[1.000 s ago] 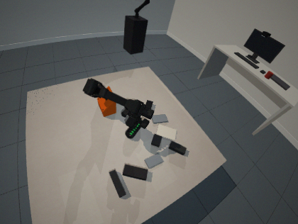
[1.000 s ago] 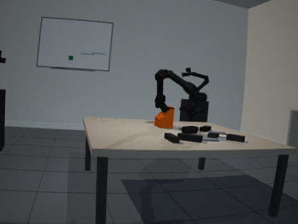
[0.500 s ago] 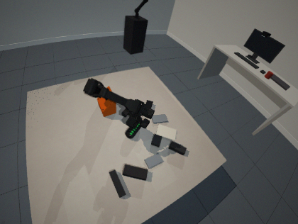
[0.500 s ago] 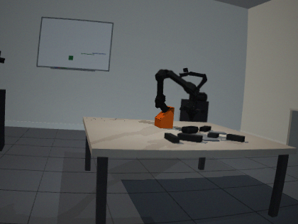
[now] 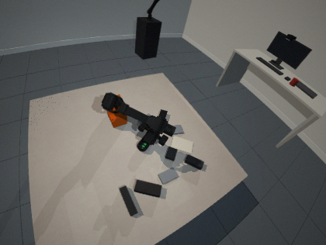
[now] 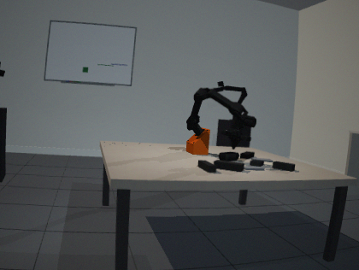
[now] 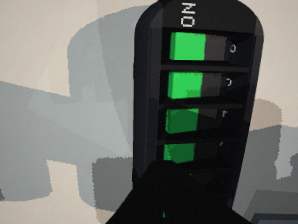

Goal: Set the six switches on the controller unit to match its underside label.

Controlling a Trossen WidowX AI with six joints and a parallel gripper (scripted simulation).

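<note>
Now: the small dark box 140 mm ahead of my gripper tip, 90 mm to the left of it and 60 mm below it. Round my gripper tip: long black bar (240 mm ahead, 300 mm to the right, 60 mm below); white plate (120 mm ahead, 210 mm to the left, 70 mm below).
</note>
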